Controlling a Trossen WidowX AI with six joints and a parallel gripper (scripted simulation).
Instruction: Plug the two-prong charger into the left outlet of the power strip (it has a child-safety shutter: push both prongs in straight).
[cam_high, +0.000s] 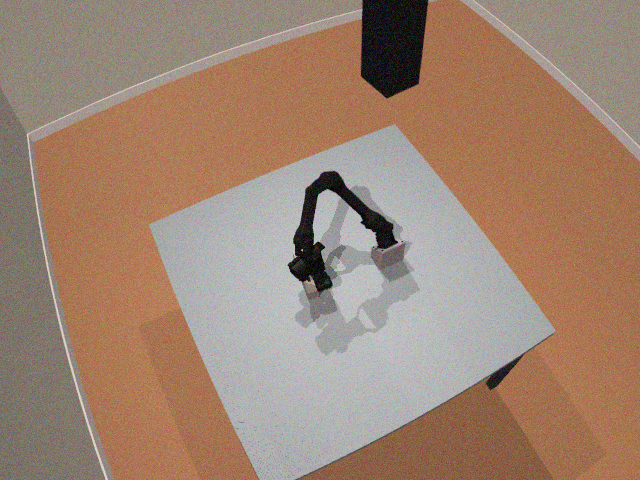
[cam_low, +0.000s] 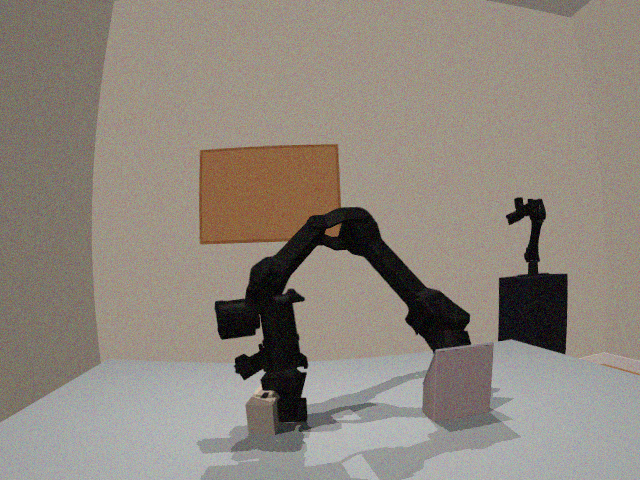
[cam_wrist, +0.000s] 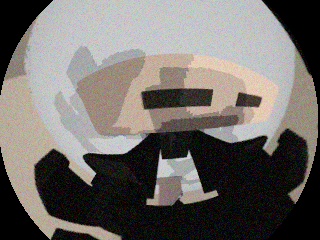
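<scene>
Now: the dark charger 20 mm ahead of my gripper tip and 10 mm above it.
</scene>
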